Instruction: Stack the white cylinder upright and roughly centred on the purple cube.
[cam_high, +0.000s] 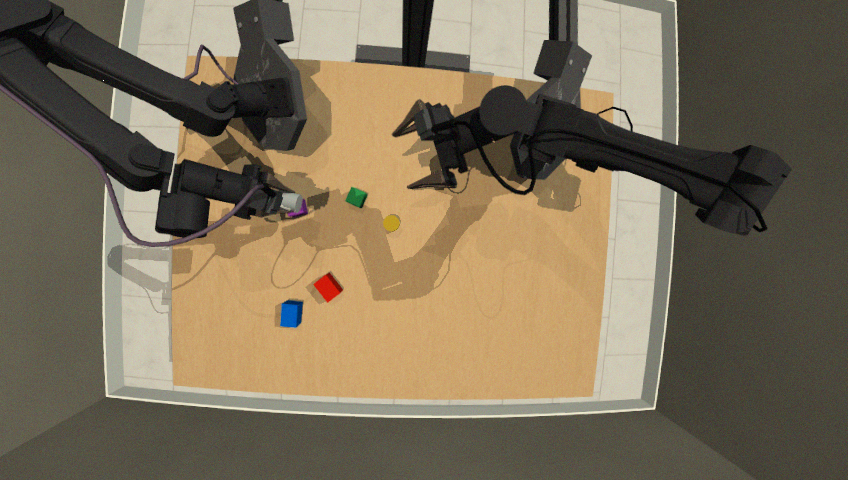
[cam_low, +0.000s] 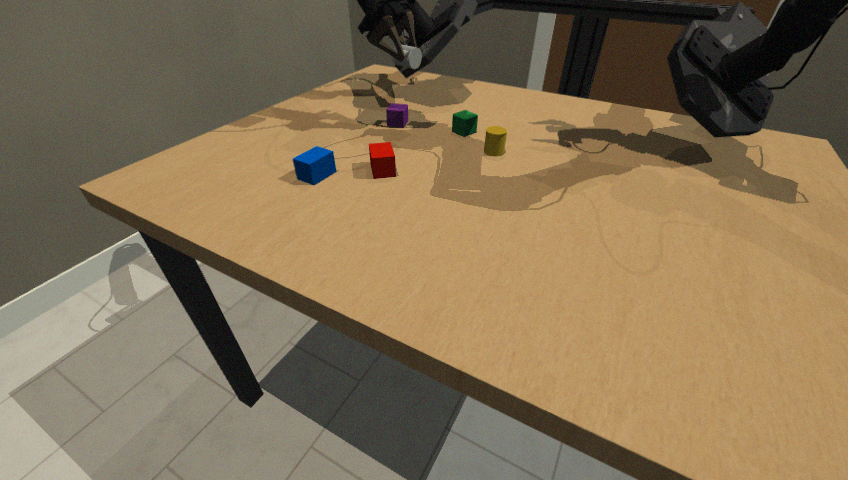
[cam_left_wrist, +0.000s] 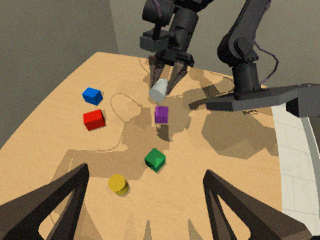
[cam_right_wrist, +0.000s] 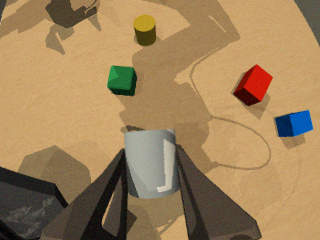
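The purple cube is 3 cm to the right of my right hand and 13 cm below it. Round my right hand: red cube: 20 cm ahead, 7 cm to the left, 13 cm below; then green cube: 3 cm behind, 12 cm to the left, 13 cm below; then white cylinder: right at my right hand.
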